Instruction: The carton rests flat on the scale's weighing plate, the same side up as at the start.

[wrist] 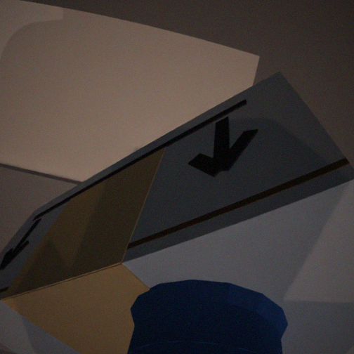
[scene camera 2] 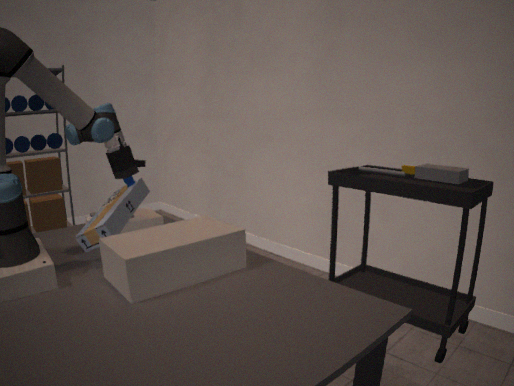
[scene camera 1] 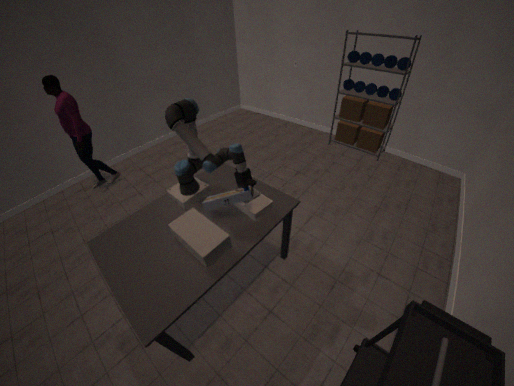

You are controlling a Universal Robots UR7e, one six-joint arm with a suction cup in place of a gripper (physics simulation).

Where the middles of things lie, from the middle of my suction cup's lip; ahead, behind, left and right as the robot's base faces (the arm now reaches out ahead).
Labels:
Right now my suction cup is 10 mm past the scale (wrist: 89,89), 60 mm to the right of it and 160 mm above it. Also, from my suction cup: large beige box (scene camera 2: 146,263) 100 mm behind, 380 mm to the right, 150 mm below; then carton (scene camera 2: 111,218) 110 mm behind, 70 mm to the right, 80 mm below.

